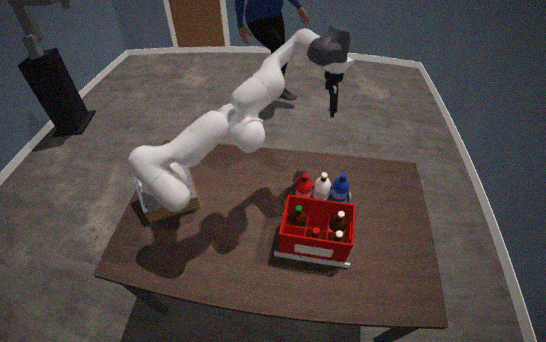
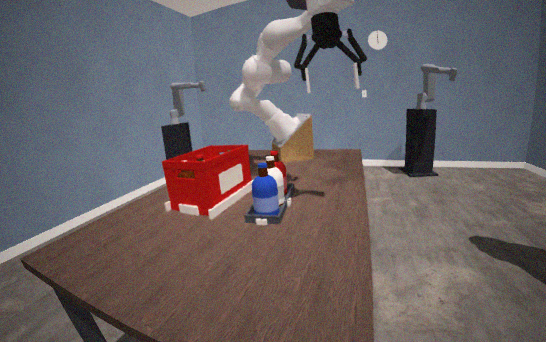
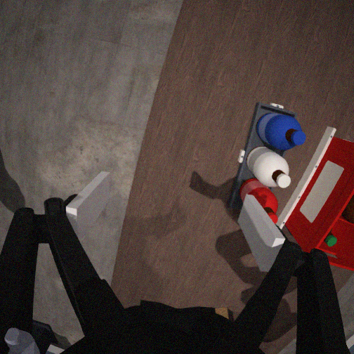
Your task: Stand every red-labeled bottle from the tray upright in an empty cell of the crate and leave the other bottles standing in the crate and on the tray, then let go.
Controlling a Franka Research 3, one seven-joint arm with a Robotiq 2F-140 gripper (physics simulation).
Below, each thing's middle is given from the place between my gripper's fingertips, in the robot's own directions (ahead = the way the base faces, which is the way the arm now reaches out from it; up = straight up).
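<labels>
White bottle (image 3: 271,169): 27 cm below my hand, 4 cm behind, 20 cm to the right. Blue bottle (image 2: 264,187): 27 cm below my hand, 5 cm ahead, 21 cm to the right.
</labels>
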